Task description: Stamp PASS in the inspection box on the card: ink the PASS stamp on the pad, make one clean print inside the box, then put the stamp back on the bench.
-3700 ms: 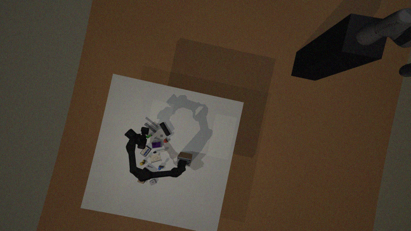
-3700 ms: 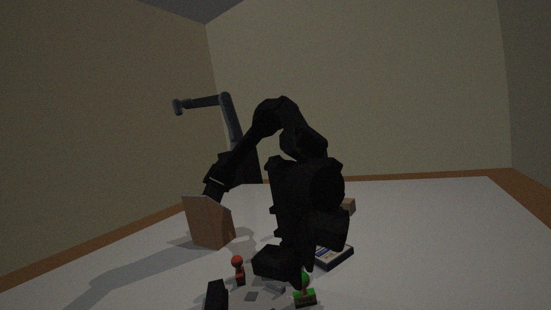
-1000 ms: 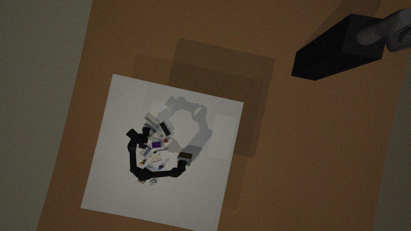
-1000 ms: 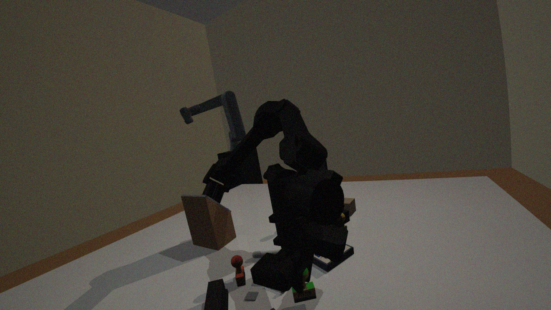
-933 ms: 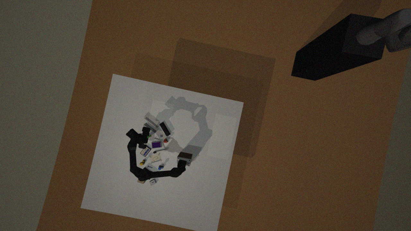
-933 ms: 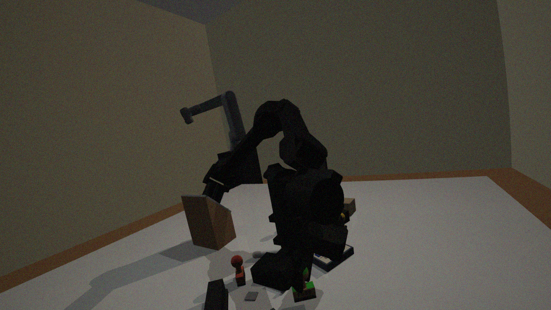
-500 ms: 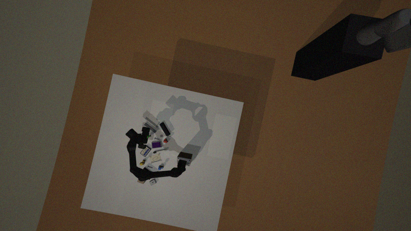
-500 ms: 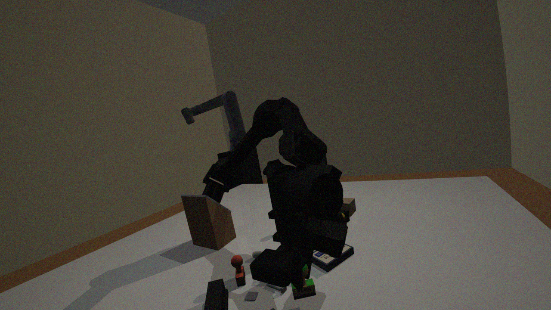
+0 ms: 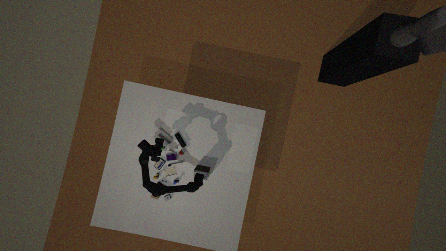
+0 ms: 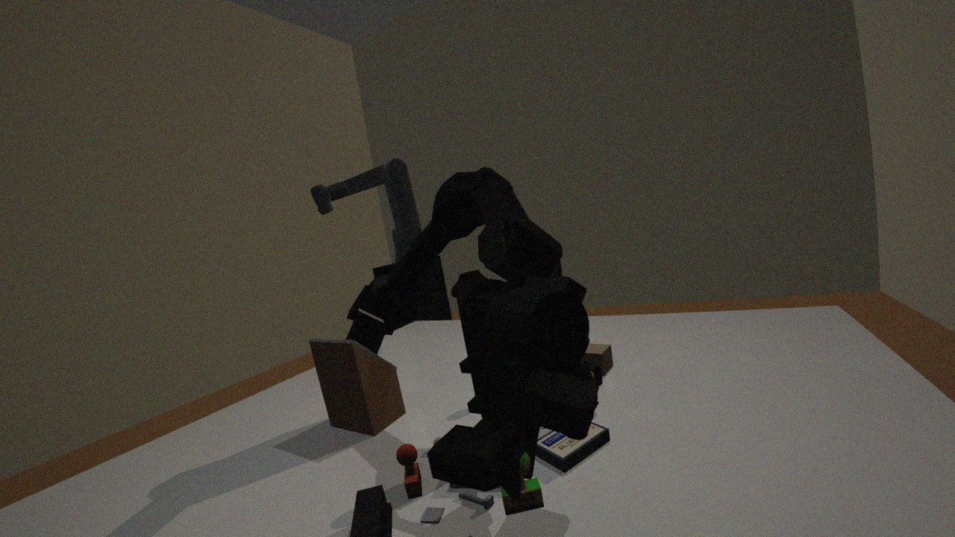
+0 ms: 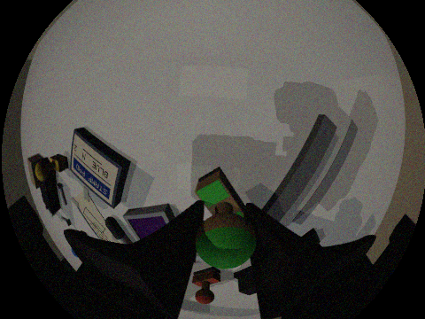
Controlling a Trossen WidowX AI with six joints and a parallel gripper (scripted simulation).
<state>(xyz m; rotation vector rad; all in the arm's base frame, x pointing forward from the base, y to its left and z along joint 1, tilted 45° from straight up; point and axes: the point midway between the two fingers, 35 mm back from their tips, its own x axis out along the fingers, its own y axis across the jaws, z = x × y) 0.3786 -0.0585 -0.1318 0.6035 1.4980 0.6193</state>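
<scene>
Right now the purple ink pad is 90 mm behind my gripper tip, 70 mm to the left of it and 50 mm below it. From my gripper tip the other things lie so: black block: 130 mm behind, 100 mm to the right, 40 mm below; then blue-labelled stamp pad box: 150 mm to the left, 40 mm below; then green-knobbed PASS stamp: right at my gripper tip.
</scene>
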